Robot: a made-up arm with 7 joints. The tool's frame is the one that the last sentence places. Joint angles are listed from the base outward.
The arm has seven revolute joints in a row. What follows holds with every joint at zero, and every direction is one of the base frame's.
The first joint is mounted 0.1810 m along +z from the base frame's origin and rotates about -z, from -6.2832 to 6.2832 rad.
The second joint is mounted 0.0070 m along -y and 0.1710 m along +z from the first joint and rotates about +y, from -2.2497 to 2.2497 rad.
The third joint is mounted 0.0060 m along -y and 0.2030 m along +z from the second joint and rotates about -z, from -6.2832 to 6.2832 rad.
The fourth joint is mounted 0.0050 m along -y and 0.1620 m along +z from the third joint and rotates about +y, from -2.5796 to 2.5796 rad.
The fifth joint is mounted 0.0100 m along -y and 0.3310 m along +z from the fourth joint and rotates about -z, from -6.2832 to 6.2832 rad.
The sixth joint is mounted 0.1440 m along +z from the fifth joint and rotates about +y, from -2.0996 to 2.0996 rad.
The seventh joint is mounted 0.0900 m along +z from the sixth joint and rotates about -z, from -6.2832 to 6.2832 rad.
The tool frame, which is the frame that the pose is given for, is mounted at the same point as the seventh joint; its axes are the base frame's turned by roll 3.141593, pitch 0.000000 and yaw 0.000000 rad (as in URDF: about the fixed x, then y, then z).
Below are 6 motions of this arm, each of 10 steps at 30 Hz.
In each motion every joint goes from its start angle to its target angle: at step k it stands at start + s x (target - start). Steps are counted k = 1, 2, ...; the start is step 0. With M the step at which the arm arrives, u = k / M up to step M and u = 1 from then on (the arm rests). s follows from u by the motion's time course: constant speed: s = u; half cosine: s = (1 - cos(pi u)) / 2; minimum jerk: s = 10 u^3 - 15 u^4 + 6 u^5.
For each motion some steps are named. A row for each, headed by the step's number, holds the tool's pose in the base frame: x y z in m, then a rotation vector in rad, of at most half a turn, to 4 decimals.
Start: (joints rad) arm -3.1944 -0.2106 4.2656 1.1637 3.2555 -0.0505 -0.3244
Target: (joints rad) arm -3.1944 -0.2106 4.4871 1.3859 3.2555 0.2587 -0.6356
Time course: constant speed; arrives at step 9
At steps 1, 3, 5, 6, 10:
1: 0.3413 -0.4545 0.8717 -0.9074 -1.6839 -0.7456
3: 0.3177 -0.4719 0.8561 -0.9034 -1.7304 -0.7987
5: 0.2925 -0.4874 0.8404 -0.8983 -1.7784 -0.8492
6: 0.2793 -0.4944 0.8326 -0.8954 -1.8030 -0.8735
10: 0.2379 -0.5123 0.8089 -0.8850 -1.8791 -0.9419

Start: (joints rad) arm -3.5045 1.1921 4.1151 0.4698 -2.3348 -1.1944 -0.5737
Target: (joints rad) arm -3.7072 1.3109 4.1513 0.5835 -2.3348 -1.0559 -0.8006
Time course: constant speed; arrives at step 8
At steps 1, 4, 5, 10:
1: -0.5488 -0.5138 0.7251 0.1778 -1.9018 -2.0952
4: -0.5059 -0.5711 0.6981 0.3391 -1.9010 -2.1096
5: -0.4901 -0.5892 0.6890 0.3936 -1.8977 -2.1142
10: -0.4382 -0.6401 0.6613 0.5582 -1.8787 -2.1273

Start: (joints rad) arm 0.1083 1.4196 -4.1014 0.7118 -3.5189 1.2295 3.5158
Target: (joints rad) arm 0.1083 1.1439 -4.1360 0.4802 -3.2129 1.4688 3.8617
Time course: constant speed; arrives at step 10
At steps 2, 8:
2: 0.7319 -0.2716 0.6877 0.9165 -1.4008 -0.0395
8: 0.7135 -0.2179 0.7617 0.7119 -1.3321 0.3251

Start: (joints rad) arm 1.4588 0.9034 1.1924 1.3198 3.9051 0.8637 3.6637
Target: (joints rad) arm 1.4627 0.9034 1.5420 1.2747 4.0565 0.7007 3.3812
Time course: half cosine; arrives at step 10
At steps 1, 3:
1: -0.4063 -0.6093 0.5228 -0.5914 -1.8928 -2.1679
3: -0.4221 -0.5943 0.5470 -0.6812 -1.8808 -2.1986

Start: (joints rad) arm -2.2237 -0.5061 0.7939 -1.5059 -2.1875 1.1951 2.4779
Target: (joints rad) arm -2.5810 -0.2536 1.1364 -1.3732 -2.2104 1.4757 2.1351
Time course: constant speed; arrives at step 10
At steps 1, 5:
1: -0.0314 -0.5876 0.5267 -1.3058 0.6338 -1.6947
5: -0.0217 -0.5602 0.6157 -1.4393 0.4905 -1.9393

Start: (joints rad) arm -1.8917 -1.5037 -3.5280 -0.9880 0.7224 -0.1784 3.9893
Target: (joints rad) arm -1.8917 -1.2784 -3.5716 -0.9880 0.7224 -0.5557 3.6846
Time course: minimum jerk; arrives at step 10
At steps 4, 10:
4: 0.0233 -0.6138 0.8810 -2.7963 -0.8034 -0.2530
10: -0.0108 -0.5135 0.9605 2.7621 1.1234 0.0890

